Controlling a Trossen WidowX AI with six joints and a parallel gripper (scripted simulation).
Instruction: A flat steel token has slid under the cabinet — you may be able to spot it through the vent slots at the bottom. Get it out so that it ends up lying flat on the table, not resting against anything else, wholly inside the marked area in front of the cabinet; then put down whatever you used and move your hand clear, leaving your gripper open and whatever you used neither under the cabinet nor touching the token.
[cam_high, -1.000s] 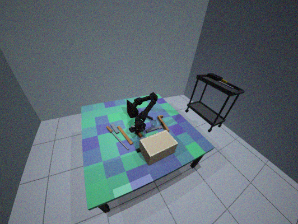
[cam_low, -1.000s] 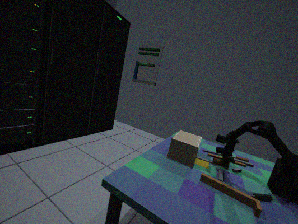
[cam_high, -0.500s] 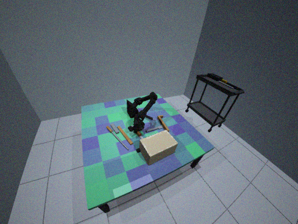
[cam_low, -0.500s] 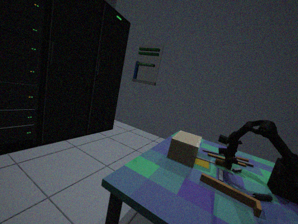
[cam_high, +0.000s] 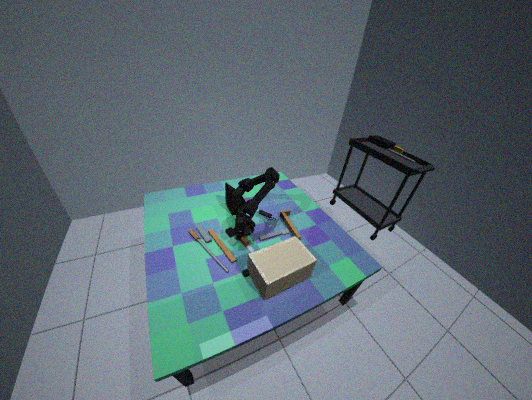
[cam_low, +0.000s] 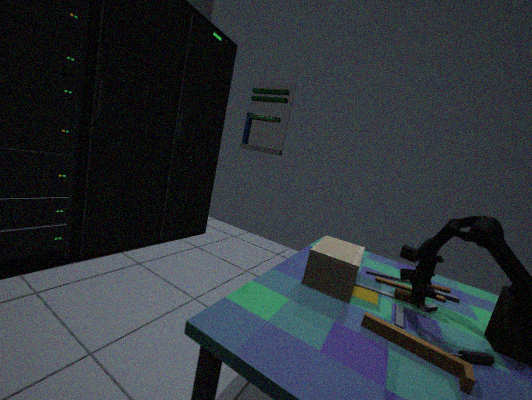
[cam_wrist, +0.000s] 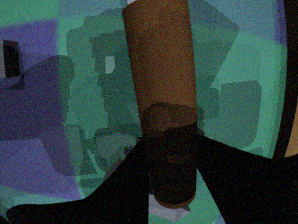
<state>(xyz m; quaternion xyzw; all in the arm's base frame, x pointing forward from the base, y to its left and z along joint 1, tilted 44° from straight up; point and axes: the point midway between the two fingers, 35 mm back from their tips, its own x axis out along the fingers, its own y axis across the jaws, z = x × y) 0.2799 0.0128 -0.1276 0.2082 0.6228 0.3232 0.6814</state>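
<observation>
Right now the short grey piece is 5 cm behind my gripper tip and 1 cm to the left of it. Round my gripper tip: yellow marked patch: 19 cm ahead, 9 cm to the left, 1 cm below; flat grey bar: 21 cm to the right, 11 cm behind; wooden stick: 13 cm to the right, 1 cm ahead.
</observation>
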